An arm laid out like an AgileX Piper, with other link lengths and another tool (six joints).
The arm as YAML. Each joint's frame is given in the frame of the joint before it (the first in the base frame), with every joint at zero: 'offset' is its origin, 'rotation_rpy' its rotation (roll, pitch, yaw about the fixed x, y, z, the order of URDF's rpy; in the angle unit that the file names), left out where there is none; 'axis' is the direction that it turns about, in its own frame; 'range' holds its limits. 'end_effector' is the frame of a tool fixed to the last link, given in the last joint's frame.
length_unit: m
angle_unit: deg
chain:
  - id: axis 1
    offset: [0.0, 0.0, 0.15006]
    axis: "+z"
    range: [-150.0, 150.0]
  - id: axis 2
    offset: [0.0, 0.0, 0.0]
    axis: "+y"
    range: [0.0, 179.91]
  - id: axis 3
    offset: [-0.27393, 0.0, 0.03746]
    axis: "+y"
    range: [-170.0, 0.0]
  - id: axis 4
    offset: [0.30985, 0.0, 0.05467]
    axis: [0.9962, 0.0, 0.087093]
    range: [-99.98, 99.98]
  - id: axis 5
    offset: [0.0, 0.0, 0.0]
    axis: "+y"
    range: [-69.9, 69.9]
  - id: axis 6
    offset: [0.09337, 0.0, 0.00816]
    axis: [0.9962, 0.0, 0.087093]
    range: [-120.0, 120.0]
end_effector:
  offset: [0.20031, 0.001, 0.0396]
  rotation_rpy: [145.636, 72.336, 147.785]
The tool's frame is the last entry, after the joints.
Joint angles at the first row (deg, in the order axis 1, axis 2, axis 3, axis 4, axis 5, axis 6):
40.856 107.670 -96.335 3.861 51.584 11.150
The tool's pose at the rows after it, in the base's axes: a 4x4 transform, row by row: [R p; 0 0 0 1], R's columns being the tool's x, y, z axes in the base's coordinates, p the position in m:
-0.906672 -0.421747 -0.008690 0.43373; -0.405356 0.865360 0.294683 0.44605; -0.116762 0.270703 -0.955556 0.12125; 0 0 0 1
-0.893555 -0.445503 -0.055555 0.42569; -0.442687 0.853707 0.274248 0.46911; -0.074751 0.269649 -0.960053 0.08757; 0 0 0 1
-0.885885 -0.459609 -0.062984 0.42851; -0.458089 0.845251 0.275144 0.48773; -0.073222 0.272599 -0.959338 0.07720; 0 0 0 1
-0.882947 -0.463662 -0.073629 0.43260; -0.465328 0.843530 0.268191 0.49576; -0.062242 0.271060 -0.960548 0.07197; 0 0 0 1
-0.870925 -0.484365 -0.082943 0.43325; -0.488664 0.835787 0.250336 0.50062; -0.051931 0.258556 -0.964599 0.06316; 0 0 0 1
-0.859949 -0.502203 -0.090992 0.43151; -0.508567 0.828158 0.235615 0.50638; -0.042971 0.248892 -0.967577 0.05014; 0 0 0 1
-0.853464 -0.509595 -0.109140 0.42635; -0.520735 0.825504 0.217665 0.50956; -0.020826 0.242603 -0.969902 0.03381; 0 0 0 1
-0.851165 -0.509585 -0.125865 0.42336; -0.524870 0.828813 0.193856 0.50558; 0.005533 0.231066 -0.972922 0.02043; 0 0 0 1
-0.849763 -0.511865 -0.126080 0.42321; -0.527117 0.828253 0.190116 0.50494; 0.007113 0.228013 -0.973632 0.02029; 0 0 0 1
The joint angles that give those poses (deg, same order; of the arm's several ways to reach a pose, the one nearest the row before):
43.592 112.619 -98.451 6.983 50.732 8.498
45.170 118.230 -101.765 8.156 50.865 7.499
46.049 122.365 -106.250 8.403 51.261 7.369
46.162 125.424 -110.452 8.502 53.066 7.272
46.317 127.787 -113.103 8.502 54.311 6.002
46.734 129.891 -114.529 8.503 54.406 5.055
47.183 131.736 -115.218 8.629 54.621 4.698
47.183 132.818 -115.324 8.405 55.308 4.567
47.183 132.848 -115.422 8.285 55.525 4.463

